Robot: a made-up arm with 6 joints. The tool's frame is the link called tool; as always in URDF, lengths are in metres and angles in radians. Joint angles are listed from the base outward. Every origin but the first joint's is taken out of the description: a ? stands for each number. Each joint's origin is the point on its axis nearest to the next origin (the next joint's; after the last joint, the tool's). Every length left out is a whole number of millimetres.
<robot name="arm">
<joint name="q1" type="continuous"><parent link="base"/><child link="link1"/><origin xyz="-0.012 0.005 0.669" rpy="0 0 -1.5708"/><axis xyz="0 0 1"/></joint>
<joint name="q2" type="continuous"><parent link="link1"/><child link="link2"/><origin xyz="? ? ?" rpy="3.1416 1.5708 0"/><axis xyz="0 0 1"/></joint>
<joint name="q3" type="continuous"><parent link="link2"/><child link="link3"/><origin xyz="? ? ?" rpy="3.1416 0 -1.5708"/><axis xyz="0 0 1"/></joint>
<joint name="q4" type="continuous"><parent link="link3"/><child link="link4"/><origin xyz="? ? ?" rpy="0 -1.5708 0"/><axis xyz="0 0 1"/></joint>
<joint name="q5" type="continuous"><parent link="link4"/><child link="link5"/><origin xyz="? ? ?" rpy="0 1.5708 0"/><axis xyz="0 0 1"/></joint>
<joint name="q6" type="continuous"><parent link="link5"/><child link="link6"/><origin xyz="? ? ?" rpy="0 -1.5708 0"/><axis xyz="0 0 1"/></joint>
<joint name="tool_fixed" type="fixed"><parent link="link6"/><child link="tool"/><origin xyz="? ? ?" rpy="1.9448 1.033 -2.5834"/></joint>
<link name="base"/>
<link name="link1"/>
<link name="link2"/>
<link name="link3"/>
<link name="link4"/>
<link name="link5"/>
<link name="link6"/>
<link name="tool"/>
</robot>
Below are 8 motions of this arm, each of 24 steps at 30 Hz.
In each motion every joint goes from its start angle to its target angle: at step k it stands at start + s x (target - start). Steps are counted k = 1, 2, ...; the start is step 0. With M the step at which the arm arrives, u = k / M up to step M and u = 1 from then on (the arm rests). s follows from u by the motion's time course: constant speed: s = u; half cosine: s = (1 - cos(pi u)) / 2; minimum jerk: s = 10 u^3 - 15 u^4 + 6 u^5.
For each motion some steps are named. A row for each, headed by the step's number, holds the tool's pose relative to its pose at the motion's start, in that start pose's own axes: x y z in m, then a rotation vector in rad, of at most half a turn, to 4 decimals.
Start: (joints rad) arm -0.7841 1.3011 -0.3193 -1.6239 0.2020 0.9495
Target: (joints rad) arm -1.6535 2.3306 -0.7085 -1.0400 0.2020 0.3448
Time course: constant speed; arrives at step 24
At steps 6, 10, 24:
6: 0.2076 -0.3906 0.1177 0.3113 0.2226 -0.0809
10: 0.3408 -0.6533 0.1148 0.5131 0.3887 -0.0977
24: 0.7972 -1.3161 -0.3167 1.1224 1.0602 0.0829

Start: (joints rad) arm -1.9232 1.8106 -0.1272 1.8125 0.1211 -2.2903
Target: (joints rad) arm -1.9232 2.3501 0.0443 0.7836 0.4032 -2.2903
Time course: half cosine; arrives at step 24
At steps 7, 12, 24:
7: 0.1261 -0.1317 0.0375 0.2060 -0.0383 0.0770
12: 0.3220 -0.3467 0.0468 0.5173 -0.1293 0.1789
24: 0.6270 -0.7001 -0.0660 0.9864 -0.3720 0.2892

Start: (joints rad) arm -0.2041 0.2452 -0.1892 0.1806 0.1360 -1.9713
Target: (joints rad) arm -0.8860 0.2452 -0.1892 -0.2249 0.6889 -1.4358
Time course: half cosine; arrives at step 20
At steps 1, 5, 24:
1: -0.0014 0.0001 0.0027 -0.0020 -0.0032 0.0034
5: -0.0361 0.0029 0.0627 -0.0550 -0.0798 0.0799
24: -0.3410 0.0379 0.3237 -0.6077 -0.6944 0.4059

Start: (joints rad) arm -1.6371 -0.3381 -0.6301 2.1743 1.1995 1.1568
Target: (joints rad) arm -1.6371 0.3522 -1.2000 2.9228 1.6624 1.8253
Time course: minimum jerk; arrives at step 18
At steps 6, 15, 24:
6: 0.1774 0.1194 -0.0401 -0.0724 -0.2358 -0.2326
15: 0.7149 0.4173 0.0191 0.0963 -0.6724 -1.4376
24: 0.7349 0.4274 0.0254 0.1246 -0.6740 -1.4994

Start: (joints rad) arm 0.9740 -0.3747 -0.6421 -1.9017 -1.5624 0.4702
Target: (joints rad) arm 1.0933 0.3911 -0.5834 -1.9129 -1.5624 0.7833
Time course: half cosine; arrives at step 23
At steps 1, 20, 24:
1: -0.0006 -0.0006 0.0047 0.0015 -0.0012 -0.0001
20: -0.2762 -0.4433 0.8023 0.3215 -0.2246 -0.0671
24: -0.2937 -0.4743 0.8259 0.3361 -0.2330 -0.0719

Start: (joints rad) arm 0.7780 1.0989 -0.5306 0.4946 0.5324 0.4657
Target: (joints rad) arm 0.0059 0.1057 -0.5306 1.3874 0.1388 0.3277
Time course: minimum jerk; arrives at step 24
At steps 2, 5, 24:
2: -0.0083 0.0016 -0.0042 -0.0008 -0.0006 -0.0030
5: -0.1041 0.0244 -0.0542 -0.0096 -0.0049 -0.0391
24: -1.0110 1.2018 -0.4210 0.1548 0.5711 -0.6719

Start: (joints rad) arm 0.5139 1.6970 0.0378 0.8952 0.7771 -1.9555
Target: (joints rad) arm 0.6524 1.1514 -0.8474 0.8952 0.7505 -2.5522
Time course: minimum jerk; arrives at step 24
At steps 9, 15, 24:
9: -0.0337 0.2108 -0.1283 0.2017 -0.0455 -0.0494
15: -0.1417 0.5208 -0.3944 0.5125 -0.1509 -0.1552
24: -0.2414 0.6823 -0.5831 0.6884 -0.2357 -0.2330

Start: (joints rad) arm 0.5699 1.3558 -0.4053 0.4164 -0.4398 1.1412
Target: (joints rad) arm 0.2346 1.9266 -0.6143 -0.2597 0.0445 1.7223
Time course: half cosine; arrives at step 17
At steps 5, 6, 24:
5: 0.1565 -0.1228 -0.0423 -0.0390 -0.1299 0.0694
6: 0.2209 -0.1654 -0.0545 -0.0482 -0.1784 0.0946
24: 0.8230 -0.4177 -0.0420 -0.0283 -0.4894 0.3313

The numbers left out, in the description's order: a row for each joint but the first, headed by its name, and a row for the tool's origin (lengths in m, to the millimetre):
q2: -0.003 -0.007 0
q3: -1.634 0.02 0
q4: 0.352 -0.005 0
q5: 0.162 -0.021 0
q6: 0.015 -0.011 0
tool: 0.003 0.002 0

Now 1 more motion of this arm.
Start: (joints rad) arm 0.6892 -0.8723 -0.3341 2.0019 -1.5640 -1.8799
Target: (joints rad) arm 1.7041 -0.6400 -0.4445 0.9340 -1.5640 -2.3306
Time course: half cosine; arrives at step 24
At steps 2, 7, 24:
2: 0.0212 -0.0051 -0.0046 0.0188 0.0218 0.0151
7: 0.2389 -0.0330 -0.0676 0.2034 0.2584 0.1616
24: 0.8730 0.3195 -0.5169 0.5888 1.4521 0.5154

